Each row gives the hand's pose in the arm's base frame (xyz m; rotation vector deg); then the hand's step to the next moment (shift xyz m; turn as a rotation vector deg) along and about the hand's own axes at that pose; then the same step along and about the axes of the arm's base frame.
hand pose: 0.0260 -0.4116 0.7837 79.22 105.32 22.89
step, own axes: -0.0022 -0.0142 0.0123 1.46 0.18 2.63
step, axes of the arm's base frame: -0.0001 -0.0095 -0.0163 1.92 0.87 -2.15
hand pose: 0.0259 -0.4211 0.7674 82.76 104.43 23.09
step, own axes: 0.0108 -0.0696 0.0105 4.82 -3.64 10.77
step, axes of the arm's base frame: -0.0410 -0.0137 -0.0566 4.94 1.13 -11.26
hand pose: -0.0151 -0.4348 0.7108 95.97 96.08 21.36
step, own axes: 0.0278 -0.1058 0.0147 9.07 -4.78 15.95
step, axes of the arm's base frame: -0.0658 0.0105 -0.0880 7.99 3.59 -16.82
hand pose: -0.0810 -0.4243 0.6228 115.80 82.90 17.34
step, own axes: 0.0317 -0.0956 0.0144 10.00 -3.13 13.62
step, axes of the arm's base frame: -0.0543 0.0431 -0.0745 8.39 4.93 -14.16
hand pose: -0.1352 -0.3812 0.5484 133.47 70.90 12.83
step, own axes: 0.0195 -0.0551 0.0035 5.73 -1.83 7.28
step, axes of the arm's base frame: -0.0279 0.0405 -0.0317 4.59 3.02 -7.68
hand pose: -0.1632 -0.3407 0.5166 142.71 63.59 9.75
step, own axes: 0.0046 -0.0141 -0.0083 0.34 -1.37 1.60
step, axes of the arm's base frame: -0.0088 0.0145 0.0015 -0.28 0.57 -2.04
